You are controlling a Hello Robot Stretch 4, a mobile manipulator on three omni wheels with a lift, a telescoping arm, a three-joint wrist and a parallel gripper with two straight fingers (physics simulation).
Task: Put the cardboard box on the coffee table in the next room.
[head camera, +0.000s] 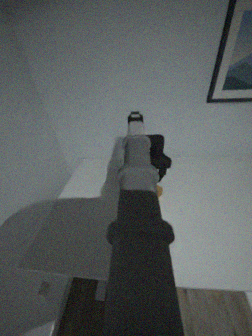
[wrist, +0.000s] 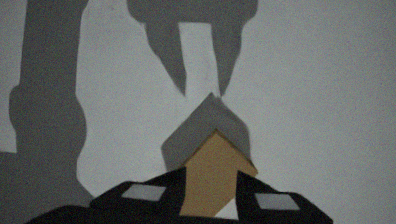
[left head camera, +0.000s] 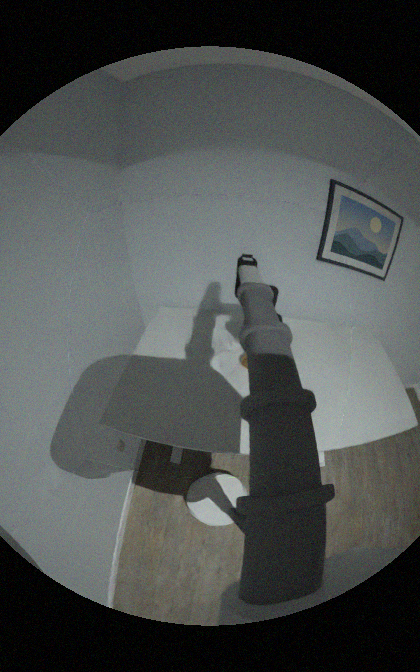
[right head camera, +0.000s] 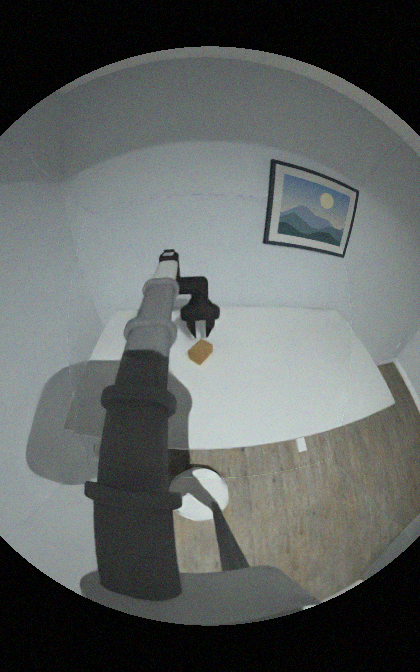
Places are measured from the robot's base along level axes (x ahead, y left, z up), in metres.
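Pixels of known places: gripper, fingertip midpoint: (wrist: 210, 183).
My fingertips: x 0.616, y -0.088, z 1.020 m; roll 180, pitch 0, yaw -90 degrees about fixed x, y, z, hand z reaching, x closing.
Note:
Behind a point stands the place of what it marks.
The cardboard box (head camera: 159, 192) @(x 0.588, y -0.115, z 0.964 m) (left head camera: 244, 361) (right head camera: 200, 352) (wrist: 212, 175) @(x 0.607, y -0.089, z 0.972 m) is a small orange-brown block on a white table (head camera: 210, 240) @(x 0.356, y -0.294, z 0.922 m) (left head camera: 350, 395) (right head camera: 280, 380). The arm hides part of it in the head and left head views. My gripper (right head camera: 201, 336) (wrist: 210, 183) @(x 0.616, y -0.088, z 1.020 m) points down with its two fingers apart, open. In the wrist view the box shows between and beyond the fingertips, turned with one corner away from the gripper. The shadows of the fingers and the box fall apart from the fingers themselves. The coffee table does not show in these views.
A wall with a framed picture (head camera: 240, 65) @(x 0.963, y -0.546, z 1.480 m) (left head camera: 361, 230) (right head camera: 312, 209) stands behind the table, and another wall is close on the left. A round white object (left head camera: 227, 502) (right head camera: 212, 492) is on the wooden floor (left head camera: 170, 560) (right head camera: 310, 510) before the table.

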